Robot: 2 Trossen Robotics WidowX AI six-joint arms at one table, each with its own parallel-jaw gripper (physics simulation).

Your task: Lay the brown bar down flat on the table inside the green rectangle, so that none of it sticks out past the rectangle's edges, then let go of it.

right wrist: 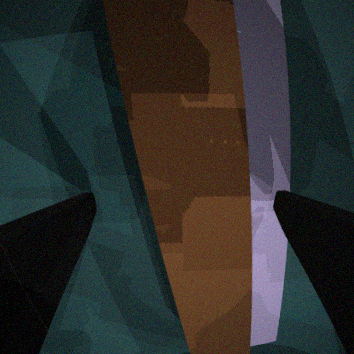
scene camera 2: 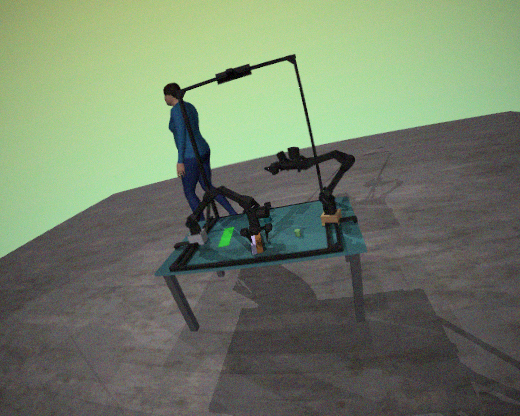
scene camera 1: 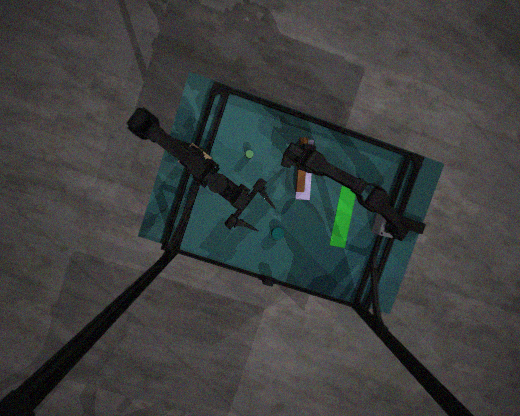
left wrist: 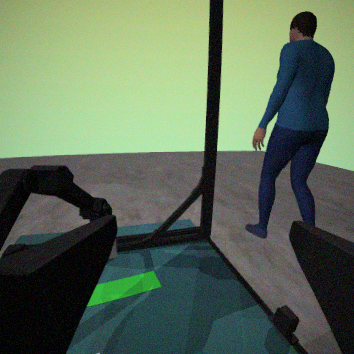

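Pixels of known places: left gripper, fingertip midpoint: [scene camera 2: 267,166] [scene camera 1: 266,219] [left wrist: 203,226]; right gripper, fingertip midpoint: [right wrist: 185,200]; left arm's base, link origin: [scene camera 2: 330,212]; right arm's base, link origin: [scene camera 2: 195,232] [scene camera 1: 392,226].
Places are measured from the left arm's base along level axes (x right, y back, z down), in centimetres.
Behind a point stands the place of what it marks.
The brown bar [scene camera 1: 301,181] @(x -21.1, y -41.4, z 3.3 cm) [scene camera 2: 259,243] @(x -32.6, y -33.0, z 3.2 cm) [right wrist: 215,230] @(x -27.5, y -37.5, z 3.3 cm) is on the table beside the lilac bar [scene camera 1: 303,196] [scene camera 2: 254,245] [right wrist: 267,285], long sides together. Part of both is hidden under the right wrist in scene camera 1. The green rectangle [scene camera 1: 343,217] @(x -20.7, y -67.4, z 6.5 cm) [scene camera 2: 226,237] @(x -22.2, y -66.3, z 6.5 cm) [left wrist: 125,290] @(x -16.5, y -67.7, z 6.5 cm) lies apart from them, to their right in scene camera 1. My right gripper [scene camera 2: 257,237] @(x -26.9, y -36.8, z 6.0 cm) [right wrist: 185,200] @(x -26.9, y -36.8, z 6.0 cm) is open above the bars; in its wrist view the brown bar runs between the fingertips and one tip overlaps the lilac bar. My left gripper [scene camera 1: 266,219] @(x 0.0, y -35.0, z -32.5 cm) [left wrist: 203,226] @(x 0.0, y -35.0, z -32.5 cm) is open, empty and raised high, away from the bars.
A small light green cylinder [scene camera 1: 249,154] @(x -16.2, y -16.4, z 3.3 cm) [scene camera 2: 298,232] @(x -17.4, y -15.2, z 4.2 cm) and a teal cylinder [scene camera 1: 277,232] @(x 3.0, y -47.1, z 3.5 cm) stand on the table [scene camera 1: 225,265] @(x 29.4, y -38.3, z 6.7 cm). Black rails border the work area, with tall frame posts [scene camera 2: 306,110] @(x 34.6, y -15.5, z -59.6 cm) [left wrist: 212,100] @(x 7.2, y -96.6, z -45.7 cm). A person in blue [scene camera 2: 187,130] [left wrist: 305,90] stands beyond the table.
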